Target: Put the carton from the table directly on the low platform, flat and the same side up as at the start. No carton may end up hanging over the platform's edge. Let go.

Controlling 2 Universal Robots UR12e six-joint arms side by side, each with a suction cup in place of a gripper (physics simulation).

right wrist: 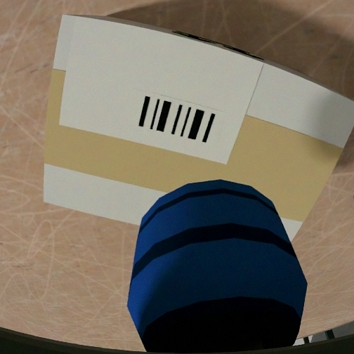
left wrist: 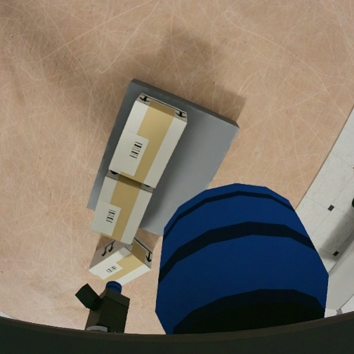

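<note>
The carton from the table (left wrist: pixel 117 262) (right wrist: pixel 150 75) lies flat on the table just off the platform's near end, with tape and a barcode label on top. The low grey platform (left wrist: pixel 200 145) shows in the left wrist view and bears two cartons. My right suction cup (right wrist: pixel 217 250) (left wrist: pixel 114 286) is over the table carton's edge; in the left wrist view it appears a little above the carton, holding nothing. The cup's contact face is hidden. My left suction cup (left wrist: pixel 242 255) is empty, high above the table, and hides a part beside the platform's near corner.
Two white cartons with tan tape, the farther (left wrist: pixel 150 142) and the nearer (left wrist: pixel 122 210), stand end to end along the platform's left side. The nearer one hides part of the platform's edge. The right arm's dark wrist (left wrist: pixel 107 312) is at the lower left of the left wrist view.
</note>
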